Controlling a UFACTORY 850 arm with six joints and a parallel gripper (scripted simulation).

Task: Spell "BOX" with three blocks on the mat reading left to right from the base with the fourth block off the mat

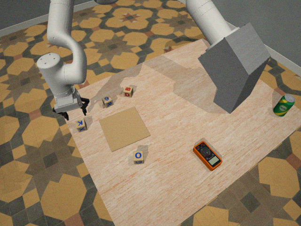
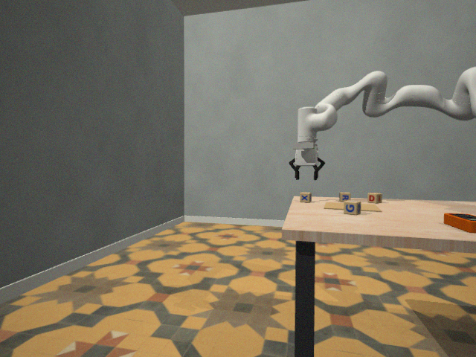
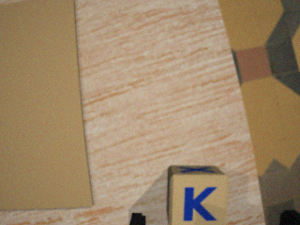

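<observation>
The X block is 9 cm below my hand. The rest, counted from my hand: B block: 32 cm behind, 2 cm to the right, 9 cm below; O block: 10 cm behind, 32 cm to the left, 9 cm below; tan mat: 16 cm behind, 14 cm to the left, 12 cm below.
</observation>
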